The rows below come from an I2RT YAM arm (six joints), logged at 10 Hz.
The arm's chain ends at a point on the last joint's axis. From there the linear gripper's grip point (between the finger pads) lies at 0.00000 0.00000 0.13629 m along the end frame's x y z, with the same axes.
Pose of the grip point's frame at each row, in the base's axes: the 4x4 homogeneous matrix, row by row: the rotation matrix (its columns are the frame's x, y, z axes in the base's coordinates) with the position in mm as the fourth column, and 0 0 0 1 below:
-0.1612 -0.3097 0.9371 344.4; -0.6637 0.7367 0.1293 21.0; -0.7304 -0.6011 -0.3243 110.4; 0 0 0 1
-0.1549 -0.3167 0.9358 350.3; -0.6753 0.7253 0.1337 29.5; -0.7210 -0.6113 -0.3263 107.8; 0 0 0 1
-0.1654 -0.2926 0.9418 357.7; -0.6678 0.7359 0.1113 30.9; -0.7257 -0.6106 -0.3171 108.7; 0 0 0 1
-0.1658 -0.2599 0.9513 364.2; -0.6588 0.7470 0.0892 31.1; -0.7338 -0.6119 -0.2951 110.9; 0 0 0 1
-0.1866 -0.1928 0.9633 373.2; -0.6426 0.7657 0.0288 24.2; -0.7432 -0.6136 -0.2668 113.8; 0 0 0 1
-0.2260 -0.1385 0.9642 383.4; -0.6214 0.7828 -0.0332 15.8; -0.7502 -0.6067 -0.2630 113.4; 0 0 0 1
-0.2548 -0.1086 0.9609 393.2; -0.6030 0.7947 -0.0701 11.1; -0.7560 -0.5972 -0.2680 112.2; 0 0 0 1
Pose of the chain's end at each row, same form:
-0.1612 -0.3097 0.9371 216.7; -0.6637 0.7367 0.1293 3.4; -0.7304 -0.6011 -0.3243 154.6; 0 0 0 1
-0.1549 -0.3167 0.9358 222.8; -0.6753 0.7253 0.1337 11.3; -0.7210 -0.6113 -0.3263 152.3; 0 0 0 1
-0.1654 -0.2926 0.9418 229.3; -0.6678 0.7359 0.1113 15.7; -0.7257 -0.6106 -0.3171 151.9; 0 0 0 1
-0.1658 -0.2599 0.9513 234.5; -0.6588 0.7470 0.0892 18.9; -0.7338 -0.6119 -0.2951 151.1; 0 0 0 1
-0.1866 -0.1928 0.9633 241.9; -0.6426 0.7657 0.0288 20.3; -0.7432 -0.6136 -0.2668 150.2; 0 0 0 1
-0.2260 -0.1385 0.9642 252.0; -0.6214 0.7828 -0.0332 20.3; -0.7502 -0.6067 -0.2630 149.2; 0 0 0 1
-0.2548 -0.1086 0.9609 262.2; -0.6030 0.7947 -0.0701 20.7; -0.7560 -0.5972 -0.2680 148.7; 0 0 0 1

